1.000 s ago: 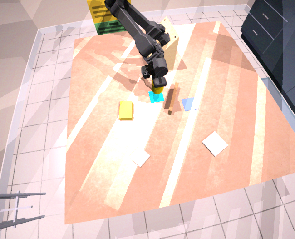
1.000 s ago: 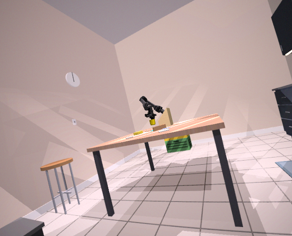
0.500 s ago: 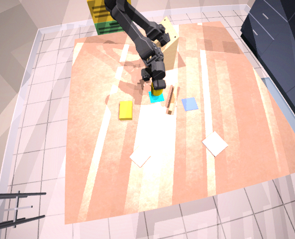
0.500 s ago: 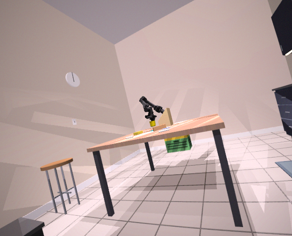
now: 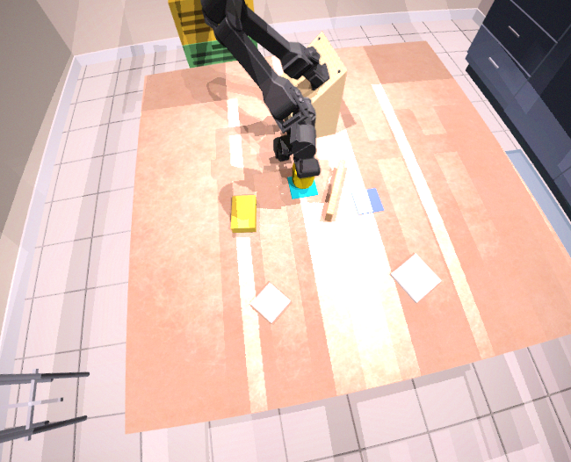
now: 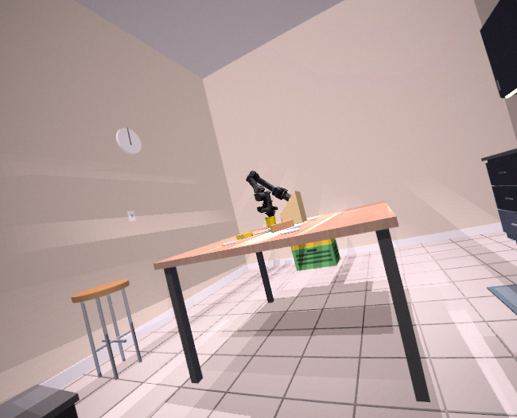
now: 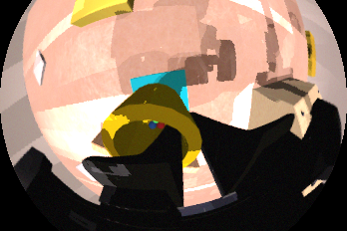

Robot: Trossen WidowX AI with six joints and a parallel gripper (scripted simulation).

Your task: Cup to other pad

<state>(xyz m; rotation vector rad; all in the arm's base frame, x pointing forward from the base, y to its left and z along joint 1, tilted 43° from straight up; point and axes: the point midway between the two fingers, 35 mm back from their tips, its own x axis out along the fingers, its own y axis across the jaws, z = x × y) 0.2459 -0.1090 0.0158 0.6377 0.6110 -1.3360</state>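
The cyan pad is 2 cm ahead of my gripper tip and 8 cm below it. From my gripper tip the other things lie so: pale blue pad: 11 cm ahead, 19 cm to the left, 8 cm below; yellow cup: 2 cm ahead; low wooden bar: 7 cm ahead, 10 cm to the left, 5 cm below.
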